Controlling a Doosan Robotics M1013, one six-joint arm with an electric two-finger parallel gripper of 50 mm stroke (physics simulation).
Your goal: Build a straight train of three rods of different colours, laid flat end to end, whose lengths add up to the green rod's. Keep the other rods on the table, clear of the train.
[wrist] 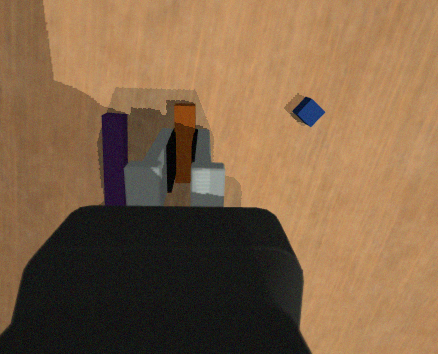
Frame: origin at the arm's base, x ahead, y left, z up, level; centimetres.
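Where they show: gripper, between the fingertips: (185, 148).
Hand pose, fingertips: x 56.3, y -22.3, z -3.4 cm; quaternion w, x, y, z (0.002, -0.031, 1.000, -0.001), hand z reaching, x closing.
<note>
Things, the pixels of their top centre, and the offset from my fingertips. Level surfaces: height alone.
- orange rod, centre of its top: (184, 146) dx +0.0, dy -0.4, dz +0.9 cm
- longer dark purple rod, centre of its top: (113, 174) dx +3.6, dy +1.5, dz +0.9 cm
- small blue block, centre of its top: (311, 113) dx -6.1, dy -2.6, dz +0.9 cm
- wooden table, height of its surface: dz -0.1 cm
An orange rod (184, 117) lies lengthwise between the two fingers in the wrist view, its far end showing beyond the fingertips. My gripper (185, 148) is shut on the orange rod, with a black finger pad at each of its long sides. A longer dark purple rod (115, 155) lies to the left, roughly parallel to the orange one and close beside the left finger. Its near end is hidden behind the gripper body. The green rod does not show in this view.
A small blue block (310, 112) rests on the wooden table (350, 225) to the right, turned at an angle and apart from the gripper. Shadows fall over the left side and around the fingers. The black gripper body hides the lower middle of the view.
</note>
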